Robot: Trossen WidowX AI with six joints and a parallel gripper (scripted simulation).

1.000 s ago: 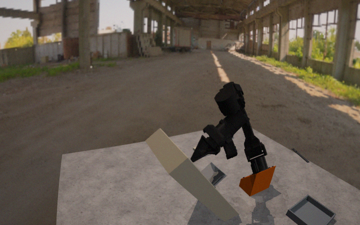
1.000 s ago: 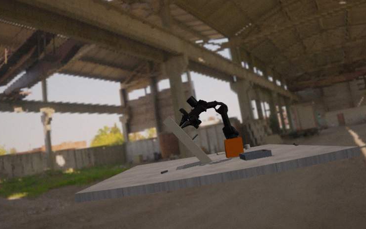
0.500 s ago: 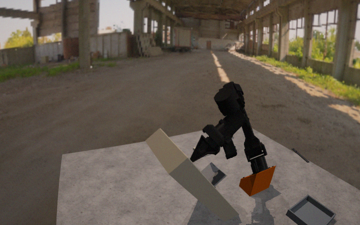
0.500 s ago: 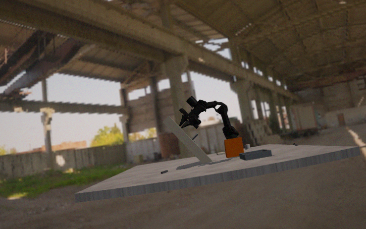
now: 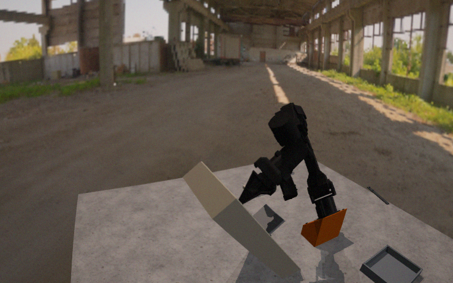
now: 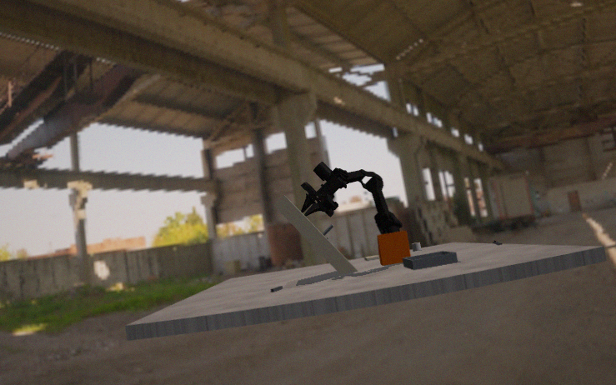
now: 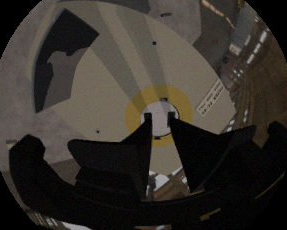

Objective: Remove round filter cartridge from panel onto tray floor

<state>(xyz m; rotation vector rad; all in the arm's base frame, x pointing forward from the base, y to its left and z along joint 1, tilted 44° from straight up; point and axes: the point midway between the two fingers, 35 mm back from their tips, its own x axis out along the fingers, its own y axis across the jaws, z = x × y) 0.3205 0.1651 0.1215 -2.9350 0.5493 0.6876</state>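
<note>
Now: gripper tip 1 cm short of the round pale cartridge and 1 cm above it. Also, from my gripper tip: beige service panel: 3 cm behind, 8 cm below; grey tray: 44 cm behind, 24 cm to the left, 25 cm below; small beige block: 26 cm behind, 43 cm to the right, 25 cm below.
</note>
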